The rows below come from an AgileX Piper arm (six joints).
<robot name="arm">
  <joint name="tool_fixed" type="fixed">
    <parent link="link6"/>
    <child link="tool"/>
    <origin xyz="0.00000 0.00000 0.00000" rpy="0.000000 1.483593 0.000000"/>
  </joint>
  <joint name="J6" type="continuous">
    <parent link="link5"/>
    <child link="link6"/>
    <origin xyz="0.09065 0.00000 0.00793"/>
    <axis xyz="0.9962 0 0.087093"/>
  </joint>
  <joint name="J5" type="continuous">
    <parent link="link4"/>
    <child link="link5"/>
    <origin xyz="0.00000 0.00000 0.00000"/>
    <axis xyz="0 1 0"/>
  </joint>
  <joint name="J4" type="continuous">
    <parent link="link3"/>
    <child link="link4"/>
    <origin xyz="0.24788 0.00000 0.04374"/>
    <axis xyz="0.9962 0 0.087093"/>
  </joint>
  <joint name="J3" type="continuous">
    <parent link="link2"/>
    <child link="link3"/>
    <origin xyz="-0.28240 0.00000 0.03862"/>
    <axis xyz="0 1 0"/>
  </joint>
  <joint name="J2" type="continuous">
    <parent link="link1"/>
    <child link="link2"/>
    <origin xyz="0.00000 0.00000 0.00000"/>
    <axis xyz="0 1 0"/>
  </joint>
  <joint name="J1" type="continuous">
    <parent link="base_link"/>
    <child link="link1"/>
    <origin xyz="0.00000 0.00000 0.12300"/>
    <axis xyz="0 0 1"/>
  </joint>
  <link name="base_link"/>
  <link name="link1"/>
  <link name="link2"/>
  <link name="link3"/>
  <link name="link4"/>
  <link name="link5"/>
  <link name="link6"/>
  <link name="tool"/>
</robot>
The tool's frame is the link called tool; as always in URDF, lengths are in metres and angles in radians. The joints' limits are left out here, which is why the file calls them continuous.
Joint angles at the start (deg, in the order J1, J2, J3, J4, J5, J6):
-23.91, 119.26, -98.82, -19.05, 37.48, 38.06
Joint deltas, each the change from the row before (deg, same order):
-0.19, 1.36, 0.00, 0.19, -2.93, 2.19
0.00, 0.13, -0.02, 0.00, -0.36, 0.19
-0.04, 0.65, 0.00, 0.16, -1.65, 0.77
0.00, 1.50, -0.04, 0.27, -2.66, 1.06
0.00, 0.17, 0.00, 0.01, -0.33, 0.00
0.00, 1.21, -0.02, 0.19, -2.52, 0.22
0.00, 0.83, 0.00, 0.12, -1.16, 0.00
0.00, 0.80, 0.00, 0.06, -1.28, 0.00
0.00, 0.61, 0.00, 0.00, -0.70, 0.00
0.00, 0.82, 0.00, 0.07, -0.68, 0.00
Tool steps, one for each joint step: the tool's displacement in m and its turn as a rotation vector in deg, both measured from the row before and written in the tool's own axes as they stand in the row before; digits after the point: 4 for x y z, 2 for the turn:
0.0014, 0.0015, 0.0105, -1.28, -1.00, 2.23
0.0000, 0.0003, 0.0009, -0.19, -0.18, 0.17
0.0008, 0.0012, 0.0049, -0.85, -0.62, 0.82
0.0036, 0.0020, 0.0109, -1.25, -0.59, 1.05
0.0004, 0.0002, 0.0012, -0.15, -0.09, -0.02
0.0028, 0.0016, 0.0087, -1.25, -0.74, 0.21
0.0028, 0.0002, 0.0059, -0.46, -0.08, -0.01
0.0026, 0.0003, 0.0056, -0.54, -0.21, -0.05
0.0023, -0.0002, 0.0043, -0.21, 0.03, -0.08
0.0035, -0.0005, 0.0057, -0.12, 0.25, -0.04

